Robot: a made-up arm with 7 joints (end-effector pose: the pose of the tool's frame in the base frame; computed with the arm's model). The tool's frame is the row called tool. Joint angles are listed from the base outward.
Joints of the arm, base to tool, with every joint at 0 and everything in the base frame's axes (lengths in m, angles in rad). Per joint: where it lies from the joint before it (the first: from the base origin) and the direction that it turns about. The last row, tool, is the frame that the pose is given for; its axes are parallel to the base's.
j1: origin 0 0 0.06 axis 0 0 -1
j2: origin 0.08 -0.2 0 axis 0 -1 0
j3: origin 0.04 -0.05 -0.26 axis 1 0 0
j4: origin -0.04 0.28 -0.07 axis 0 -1 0
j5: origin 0.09 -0.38 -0.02 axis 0 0 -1
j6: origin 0.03 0.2 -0.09 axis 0 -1 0
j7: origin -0.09 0.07 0.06 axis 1 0 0
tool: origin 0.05 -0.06 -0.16
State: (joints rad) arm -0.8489 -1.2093 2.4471 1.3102 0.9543 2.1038 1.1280
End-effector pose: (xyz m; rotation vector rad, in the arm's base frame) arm 0.1738 -0.5687 -0.3333 -0.9336 -1.0330 -1.0086
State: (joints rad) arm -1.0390 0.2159 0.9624 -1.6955 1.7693 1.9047 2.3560
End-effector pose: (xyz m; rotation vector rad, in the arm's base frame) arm -0.1452 0.0565 -0.6483 1.4364 0.7847 1.3760
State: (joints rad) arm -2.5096 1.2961 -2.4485 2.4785 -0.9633 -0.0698 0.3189
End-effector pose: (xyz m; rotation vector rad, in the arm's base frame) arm -0.1904 0.4693 0.2118 0.9988 2.0491 0.1852
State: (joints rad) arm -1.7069 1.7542 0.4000 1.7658 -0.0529 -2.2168 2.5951
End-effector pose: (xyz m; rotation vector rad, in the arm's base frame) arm 0.0442 0.0048 0.1721 -1.3337 -1.4730 -1.2888
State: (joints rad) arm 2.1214 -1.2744 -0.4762 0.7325 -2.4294 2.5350 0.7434
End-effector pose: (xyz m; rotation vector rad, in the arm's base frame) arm -0.3631 0.5770 0.0769 1.3896 -2.6890 0.5017
